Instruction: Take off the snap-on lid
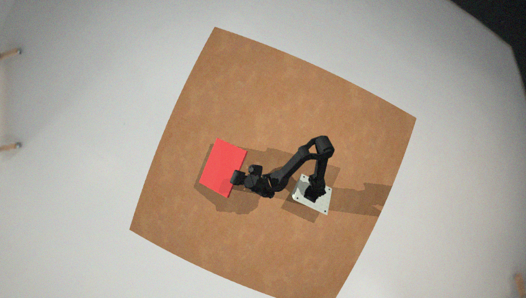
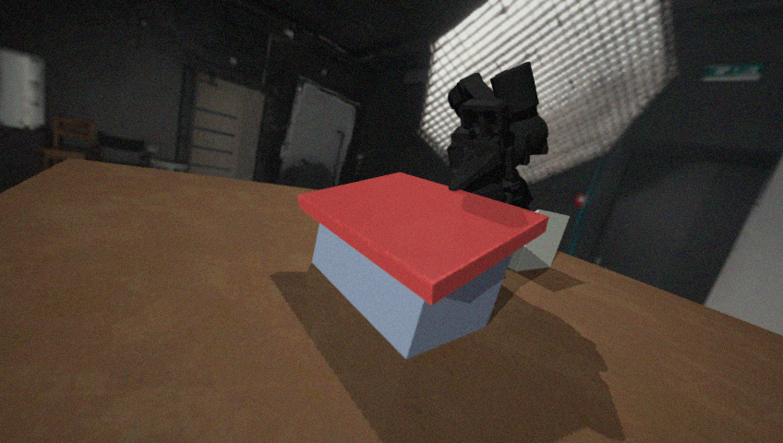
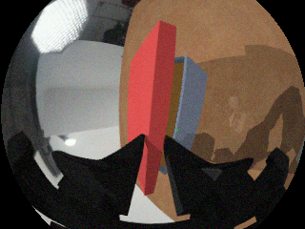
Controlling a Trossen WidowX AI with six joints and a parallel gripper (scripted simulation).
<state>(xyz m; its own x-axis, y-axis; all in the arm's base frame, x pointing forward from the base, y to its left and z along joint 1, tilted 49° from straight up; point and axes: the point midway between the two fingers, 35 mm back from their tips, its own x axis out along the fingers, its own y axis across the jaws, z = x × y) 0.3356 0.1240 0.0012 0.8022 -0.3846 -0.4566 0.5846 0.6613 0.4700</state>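
Now: the red lid 8 cm ahead of my gripper tip, 1 cm to the left of it and 2 cm below it. From my gripper tip the other things lie so: blue storage box (6 cm ahead, 1 cm to the left, 9 cm below).
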